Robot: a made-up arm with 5 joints.
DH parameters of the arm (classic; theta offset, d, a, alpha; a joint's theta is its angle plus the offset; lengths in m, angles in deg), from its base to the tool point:
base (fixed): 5.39 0 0.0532 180
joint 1: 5.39 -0.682 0.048 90
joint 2: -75.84 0 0.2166 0
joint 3: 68.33 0 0.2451 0
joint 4: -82.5 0.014 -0.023 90
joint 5: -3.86 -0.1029 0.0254 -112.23
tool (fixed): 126.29 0.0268 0 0
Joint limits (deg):
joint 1: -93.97..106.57
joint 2: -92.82..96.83
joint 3: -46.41..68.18
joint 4: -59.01..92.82
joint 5: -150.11..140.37
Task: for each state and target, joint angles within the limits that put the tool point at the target. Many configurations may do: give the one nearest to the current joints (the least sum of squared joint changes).
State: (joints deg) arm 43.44 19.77 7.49 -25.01 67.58
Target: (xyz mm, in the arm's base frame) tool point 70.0 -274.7 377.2
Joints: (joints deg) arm 96.07 60.29 31.63 -18.12 73.23
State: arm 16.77 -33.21 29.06 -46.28 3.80
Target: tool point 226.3 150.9 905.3
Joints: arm -29.91 -59.15 68.18 -51.11 6.72
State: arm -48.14 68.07 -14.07 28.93 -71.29
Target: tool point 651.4 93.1 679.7
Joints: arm -8.72 58.86 -45.41 11.32 -70.20
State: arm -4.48 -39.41 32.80 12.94 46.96
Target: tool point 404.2 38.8 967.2
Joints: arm 2.55 -26.32 15.22 3.41 44.83
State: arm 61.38 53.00 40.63 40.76 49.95
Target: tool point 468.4 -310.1 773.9
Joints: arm 42.60 23.75 -13.37 15.63 43.27
